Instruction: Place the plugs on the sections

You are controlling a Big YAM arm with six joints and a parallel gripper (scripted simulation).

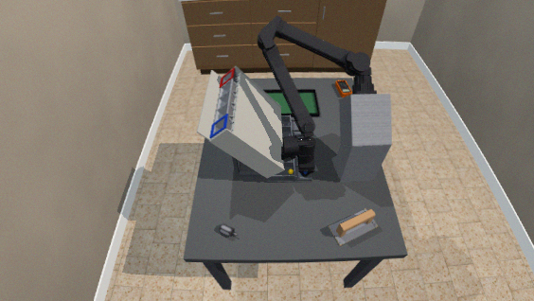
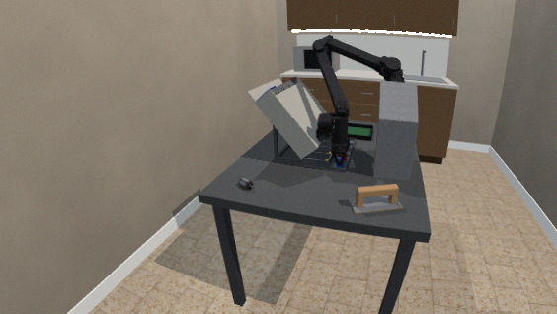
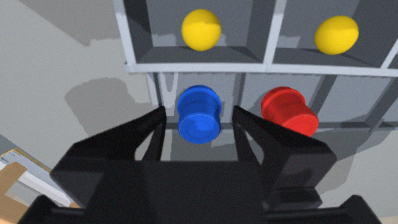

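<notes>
The blue plug is 10 mm below my hand. Also, from my hand: beige cover 200 mm ahead, 130 mm to the right, 180 mm above; dark object 290 mm ahead, 310 mm to the left, 20 mm below; red plug 10 mm ahead, 70 mm to the right, 10 mm below.
</notes>
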